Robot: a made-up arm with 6 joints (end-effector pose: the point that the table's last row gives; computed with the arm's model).
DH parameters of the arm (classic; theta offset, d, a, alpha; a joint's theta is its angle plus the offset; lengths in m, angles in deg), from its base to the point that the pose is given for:
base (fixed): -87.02 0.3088 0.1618 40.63
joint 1: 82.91 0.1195 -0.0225 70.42
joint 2: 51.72 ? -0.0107 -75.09
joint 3: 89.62 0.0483 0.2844 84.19
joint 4: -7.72 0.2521 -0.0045 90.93
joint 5: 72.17 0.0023 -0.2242 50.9
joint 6: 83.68 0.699 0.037 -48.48
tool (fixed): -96.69 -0.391 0 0
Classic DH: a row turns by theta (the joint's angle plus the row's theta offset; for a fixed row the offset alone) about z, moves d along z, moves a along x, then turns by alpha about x.
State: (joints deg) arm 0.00 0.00 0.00 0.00 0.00 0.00
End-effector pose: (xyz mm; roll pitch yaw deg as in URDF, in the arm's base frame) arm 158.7 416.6 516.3 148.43 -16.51 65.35
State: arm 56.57 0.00 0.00 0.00 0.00 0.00
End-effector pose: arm -292.6 364.1 127.3 145.07 19.28 109.70
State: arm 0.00 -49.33 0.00 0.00 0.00 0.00
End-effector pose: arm 299.5 351.1 370.6 -165.01 -0.73 48.53
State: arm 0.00 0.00 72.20 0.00 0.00 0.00
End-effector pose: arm 158.6 117.3 -165.0 112.07 47.97 53.33
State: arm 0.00 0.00 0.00 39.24 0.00 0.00
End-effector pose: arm -102.1 548.4 465.4 155.00 -11.89 102.21
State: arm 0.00 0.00 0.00 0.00 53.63 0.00
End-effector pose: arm 119.0 359.5 820.4 178.55 -65.94 49.44
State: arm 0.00 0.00 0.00 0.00 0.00 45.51
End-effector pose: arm 302.3 239.3 512.9 -165.71 -25.06 34.53
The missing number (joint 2, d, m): 0.0362
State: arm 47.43 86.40 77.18 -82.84 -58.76 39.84
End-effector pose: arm -195.0 -261.7 406.6 -36.69 -43.93 168.46
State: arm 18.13 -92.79 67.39 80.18 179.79 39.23
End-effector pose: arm -517.6 332.0 61.9 152.26 52.59 -154.15
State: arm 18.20 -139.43 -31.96 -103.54 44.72 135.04
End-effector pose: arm -356.1 -349.9 435.0 -141.47 -36.26 -142.95
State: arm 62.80 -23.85 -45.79 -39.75 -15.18 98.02
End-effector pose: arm 187.9 -197.9 249.3 -137.59 18.23 -12.21
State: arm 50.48 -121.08 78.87 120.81 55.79 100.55
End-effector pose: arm -546.0 204.5 958.3 82.21 -33.69 149.49
